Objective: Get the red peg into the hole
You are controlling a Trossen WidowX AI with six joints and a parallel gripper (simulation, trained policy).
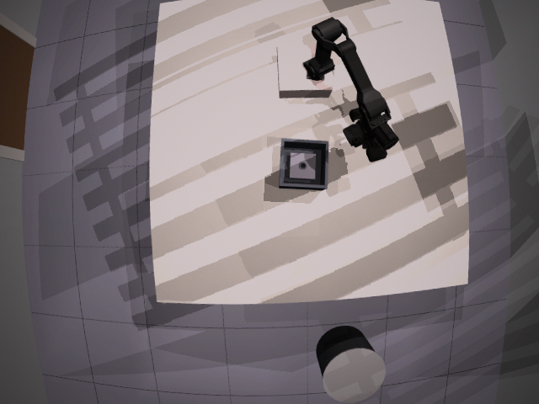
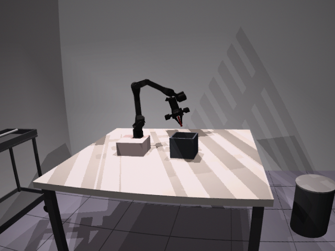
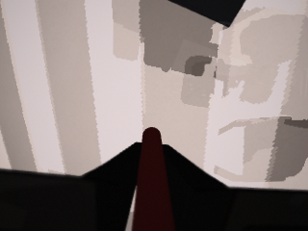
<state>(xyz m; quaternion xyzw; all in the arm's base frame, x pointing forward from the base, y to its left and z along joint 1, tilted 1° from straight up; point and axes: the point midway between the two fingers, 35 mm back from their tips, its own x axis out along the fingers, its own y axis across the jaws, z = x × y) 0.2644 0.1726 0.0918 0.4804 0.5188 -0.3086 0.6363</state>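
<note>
My gripper tip is now 200 mm to the left of the pale plate, 120 mm above it and 80 mm short of it. Round my gripper tip: red peg (20 mm above, 10 mm to the right, 10 mm behind).
</note>
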